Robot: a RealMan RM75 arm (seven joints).
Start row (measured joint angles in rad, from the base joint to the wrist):
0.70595, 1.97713, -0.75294, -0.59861, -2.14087, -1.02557, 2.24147
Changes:
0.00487, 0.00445, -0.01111, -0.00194, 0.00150, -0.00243, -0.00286
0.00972, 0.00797, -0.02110, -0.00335, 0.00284, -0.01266, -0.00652
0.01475, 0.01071, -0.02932, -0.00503, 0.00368, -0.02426, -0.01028
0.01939, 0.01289, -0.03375, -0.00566, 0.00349, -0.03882, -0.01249
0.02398, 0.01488, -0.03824, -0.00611, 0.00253, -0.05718, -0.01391
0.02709, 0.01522, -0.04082, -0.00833, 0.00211, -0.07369, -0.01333
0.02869, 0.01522, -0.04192, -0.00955, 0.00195, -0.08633, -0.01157
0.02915, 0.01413, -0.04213, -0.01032, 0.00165, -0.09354, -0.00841
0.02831, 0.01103, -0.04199, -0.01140, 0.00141, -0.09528, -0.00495
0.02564, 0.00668, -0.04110, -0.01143, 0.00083, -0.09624, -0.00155
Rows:
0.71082, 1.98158, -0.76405, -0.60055, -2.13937, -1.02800, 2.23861
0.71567, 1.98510, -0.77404, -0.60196, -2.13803, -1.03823, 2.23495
0.72070, 1.98784, -0.78226, -0.60364, -2.13719, -1.04983, 2.23119
0.72534, 1.99002, -0.78669, -0.60427, -2.13738, -1.06439, 2.22898
0.72993, 1.99201, -0.79118, -0.60472, -2.13834, -1.08275, 2.22756
0.73304, 1.99235, -0.79376, -0.60694, -2.13876, -1.09926, 2.22814
0.73464, 1.99235, -0.79486, -0.60816, -2.13892, -1.11190, 2.22990
0.73510, 1.99126, -0.79507, -0.60893, -2.13922, -1.11911, 2.23306
0.73426, 1.98816, -0.79493, -0.61001, -2.13946, -1.12085, 2.23652
0.73159, 1.98381, -0.79404, -0.61004, -2.14004, -1.12181, 2.23992

